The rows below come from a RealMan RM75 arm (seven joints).
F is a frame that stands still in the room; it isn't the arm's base.
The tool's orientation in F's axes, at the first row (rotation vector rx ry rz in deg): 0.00, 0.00, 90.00
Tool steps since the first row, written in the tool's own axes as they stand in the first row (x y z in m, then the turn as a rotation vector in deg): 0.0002, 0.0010, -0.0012, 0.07, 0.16, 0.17; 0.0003, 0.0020, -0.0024, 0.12, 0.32, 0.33; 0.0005, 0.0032, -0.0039, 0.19, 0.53, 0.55; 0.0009, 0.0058, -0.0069, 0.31, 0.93, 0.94; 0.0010, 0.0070, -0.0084, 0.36, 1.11, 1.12; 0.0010, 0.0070, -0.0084, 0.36, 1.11, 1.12; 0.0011, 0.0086, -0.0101, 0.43, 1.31, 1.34; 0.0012, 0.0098, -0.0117, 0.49, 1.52, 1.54; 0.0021, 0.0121, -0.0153, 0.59, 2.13, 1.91; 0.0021, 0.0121, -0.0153, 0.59, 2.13, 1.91; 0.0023, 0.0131, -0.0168, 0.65, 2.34, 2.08; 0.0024, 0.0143, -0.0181, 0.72, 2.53, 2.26
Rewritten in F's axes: -0.0010, 0.0002, -0.0012, -0.16, 0.07, 0.17; -0.0020, 0.0003, -0.0024, -0.32, 0.12, 0.33; -0.0032, 0.0005, -0.0039, -0.53, 0.19, 0.55; -0.0058, 0.0009, -0.0069, -0.93, 0.31, 0.94; -0.0070, 0.0010, -0.0084, -1.11, 0.36, 1.12; -0.0070, 0.0010, -0.0084, -1.11, 0.36, 1.12; -0.0086, 0.0011, -0.0101, -1.31, 0.43, 1.34; -0.0098, 0.0012, -0.0117, -1.52, 0.49, 1.54; -0.0121, 0.0021, -0.0153, -2.13, 0.59, 1.91; -0.0121, 0.0021, -0.0153, -2.13, 0.59, 1.91; -0.0131, 0.0023, -0.0168, -2.34, 0.65, 2.08; -0.0143, 0.0024, -0.0181, -2.53, 0.72, 2.26
